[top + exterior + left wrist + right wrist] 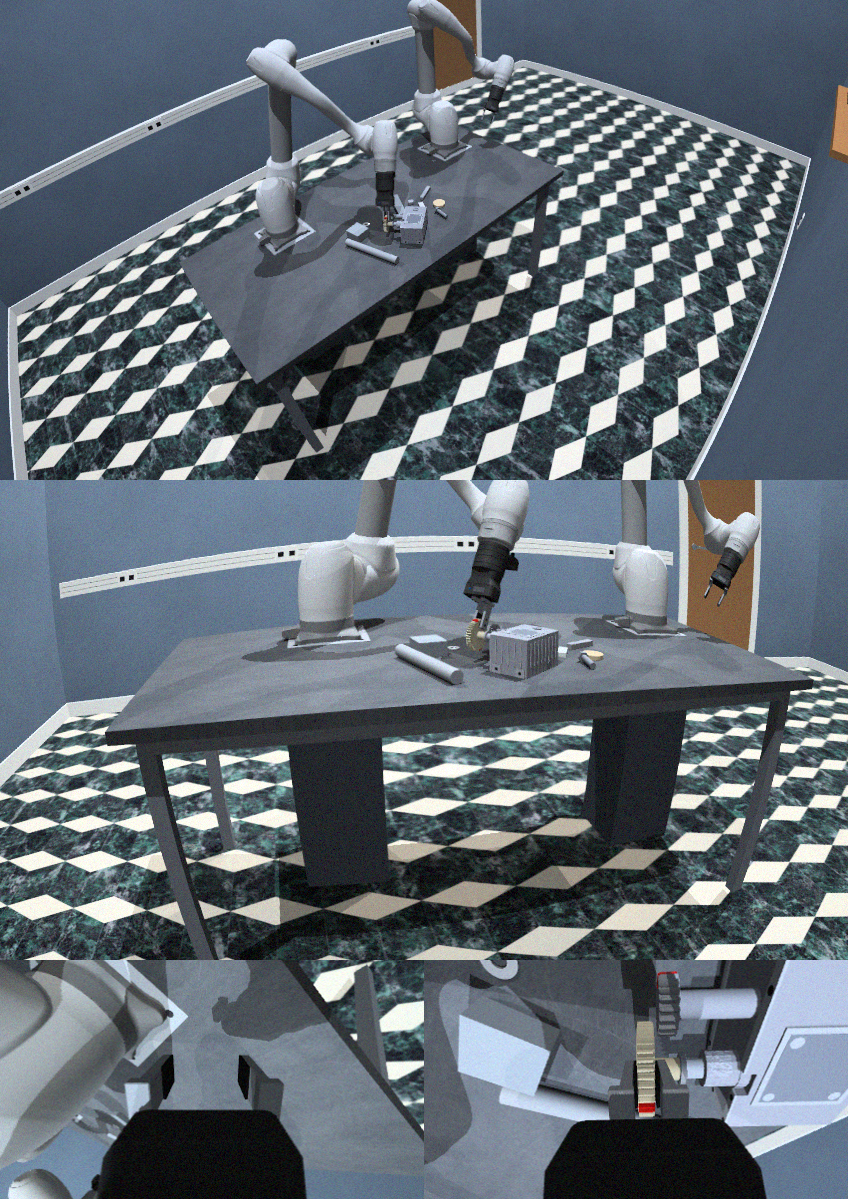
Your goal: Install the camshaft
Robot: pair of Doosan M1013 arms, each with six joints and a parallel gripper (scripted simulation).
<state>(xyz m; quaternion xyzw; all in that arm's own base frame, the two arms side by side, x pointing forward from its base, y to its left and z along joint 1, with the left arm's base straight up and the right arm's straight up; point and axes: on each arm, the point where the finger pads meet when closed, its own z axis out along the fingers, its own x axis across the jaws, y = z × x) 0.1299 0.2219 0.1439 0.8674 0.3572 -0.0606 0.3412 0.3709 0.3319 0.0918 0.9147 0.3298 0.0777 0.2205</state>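
Observation:
My right hand is 2 cm past the small crank gear, 4 cm to the right of it and 3 cm above it. From my right hand the other things lie so: grey block 8 cm behind, 10 cm to the right, 7 cm below; washer 12 cm behind, 3 cm to the right, 9 cm below; small pin 6 cm ahead, 24 cm to the left, 8 cm below.

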